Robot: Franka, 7 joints.
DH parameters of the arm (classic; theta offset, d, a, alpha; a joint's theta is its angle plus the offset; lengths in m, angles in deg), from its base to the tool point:
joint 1: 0 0.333 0 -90
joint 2: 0 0 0 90
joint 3: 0 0.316 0.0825 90
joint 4: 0 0 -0.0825 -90
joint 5: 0 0.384 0 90
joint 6: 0 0 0.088 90
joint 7: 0 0.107 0 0
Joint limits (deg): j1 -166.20..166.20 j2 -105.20..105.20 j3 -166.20..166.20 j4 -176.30..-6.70 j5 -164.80..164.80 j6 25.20..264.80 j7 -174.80..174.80
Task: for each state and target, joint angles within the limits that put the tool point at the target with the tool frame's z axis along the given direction. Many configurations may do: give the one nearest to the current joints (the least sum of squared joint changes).
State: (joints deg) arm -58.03 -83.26 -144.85 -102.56 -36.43 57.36 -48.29
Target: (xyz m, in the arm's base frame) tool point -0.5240 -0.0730 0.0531 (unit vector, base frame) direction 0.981 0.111 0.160
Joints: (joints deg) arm -23.27 -87.30 -131.66 -62.05 -18.82 33.03 -48.29
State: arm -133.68 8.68 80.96 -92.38 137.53 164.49 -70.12
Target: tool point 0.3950 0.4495 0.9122 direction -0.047 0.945 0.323
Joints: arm -89.19 -24.96 107.13 -52.52 122.15 124.34 -70.12
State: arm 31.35 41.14 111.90 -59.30 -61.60 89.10 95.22
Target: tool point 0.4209 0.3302 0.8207 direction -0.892 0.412 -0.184
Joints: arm 8.14 72.81 148.81 -46.73 -26.59 70.51 95.22
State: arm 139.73 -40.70 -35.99 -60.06 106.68 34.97 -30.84
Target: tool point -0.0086 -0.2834 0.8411 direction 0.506 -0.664 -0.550
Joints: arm 150.50 -64.52 16.74 -107.48 112.21 36.68 -30.84
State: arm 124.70 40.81 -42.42 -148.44 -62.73 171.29 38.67
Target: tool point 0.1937 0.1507 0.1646 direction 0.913 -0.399 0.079
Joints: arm 156.44 55.38 -70.12 -172.77 -62.31 137.92 38.67
